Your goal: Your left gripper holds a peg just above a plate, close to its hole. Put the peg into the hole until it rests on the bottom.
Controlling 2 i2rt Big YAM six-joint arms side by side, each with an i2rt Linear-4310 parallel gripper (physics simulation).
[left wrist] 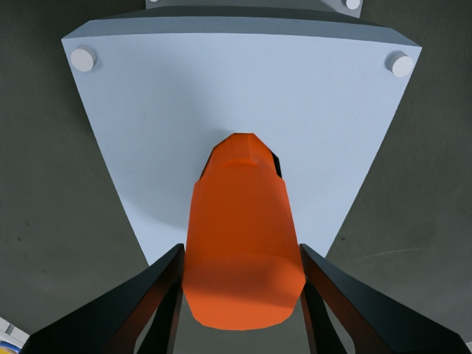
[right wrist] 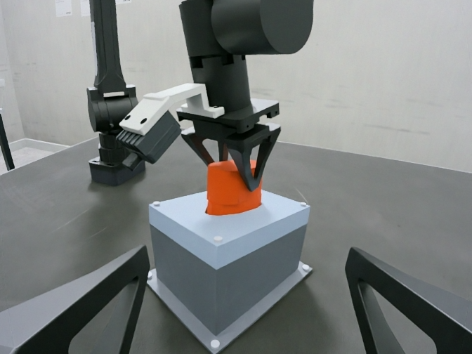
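Note:
The orange peg point(left wrist: 243, 215) point(right wrist: 232, 192) stands upright at the hole of the light blue plate point(left wrist: 310, 90) point(right wrist: 182, 210). Most of the peg is above the plate; how deep its lower end sits is hidden. Thin dark slivers of the hole point(left wrist: 277, 166) show beside its lower part in the left wrist view. My left gripper point(left wrist: 241, 253) point(right wrist: 236, 182) is open a little wider than the peg, with its fingertips on both sides of the peg's upper part. My right gripper point(right wrist: 248, 257) is wide open and empty, in front of the block.
The plate tops a grey block point(right wrist: 185, 277) on a flanged base point(right wrist: 175, 307) with white pegs at its corners. The left arm rises above it. Another black arm point(right wrist: 112, 112) stands at the back left on the dark table point(right wrist: 390, 215). A pale wall is behind.

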